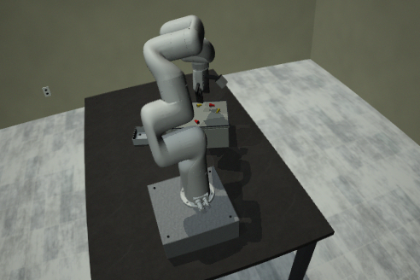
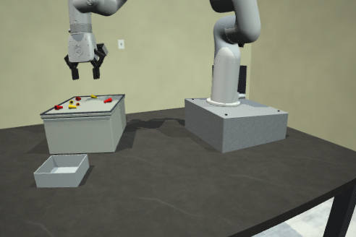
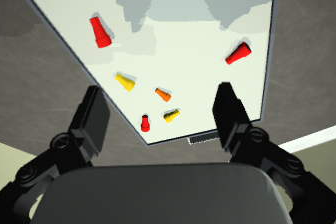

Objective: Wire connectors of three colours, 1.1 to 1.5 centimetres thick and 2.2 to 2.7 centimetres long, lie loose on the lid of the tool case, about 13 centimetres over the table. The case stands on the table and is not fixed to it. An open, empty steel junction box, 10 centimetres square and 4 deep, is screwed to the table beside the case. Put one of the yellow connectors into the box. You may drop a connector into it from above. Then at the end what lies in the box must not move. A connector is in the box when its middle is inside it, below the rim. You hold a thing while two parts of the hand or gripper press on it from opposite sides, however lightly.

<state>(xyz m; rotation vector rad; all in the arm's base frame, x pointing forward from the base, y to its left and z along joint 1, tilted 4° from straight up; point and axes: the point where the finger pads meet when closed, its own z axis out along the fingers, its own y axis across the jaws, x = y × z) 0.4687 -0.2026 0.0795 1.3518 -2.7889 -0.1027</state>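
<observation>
My gripper is now 90 mm above the orange connector, 60 mm to the right of it and 40 mm short of it. Round my hand: grey tool case: 130 mm below, 40 mm to the left.
</observation>
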